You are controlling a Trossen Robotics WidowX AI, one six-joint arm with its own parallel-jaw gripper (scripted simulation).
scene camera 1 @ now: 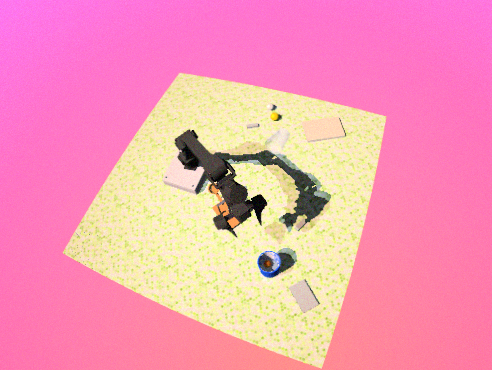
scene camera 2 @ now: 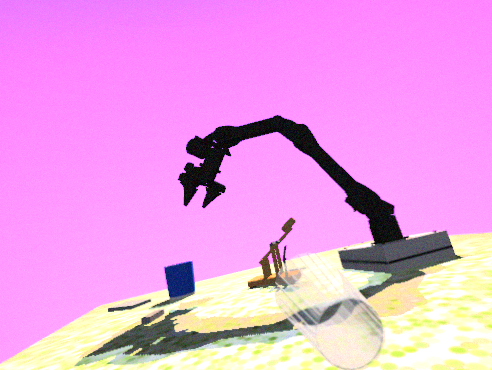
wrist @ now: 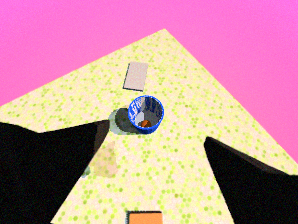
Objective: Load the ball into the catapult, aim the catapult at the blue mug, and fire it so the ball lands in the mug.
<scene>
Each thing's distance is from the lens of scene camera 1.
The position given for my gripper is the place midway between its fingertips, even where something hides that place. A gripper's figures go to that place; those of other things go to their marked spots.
my gripper (scene camera 1: pixel 249 231): 1.14 m
tan slab (scene camera 1: pixel 327 128): 1.72 m
</scene>
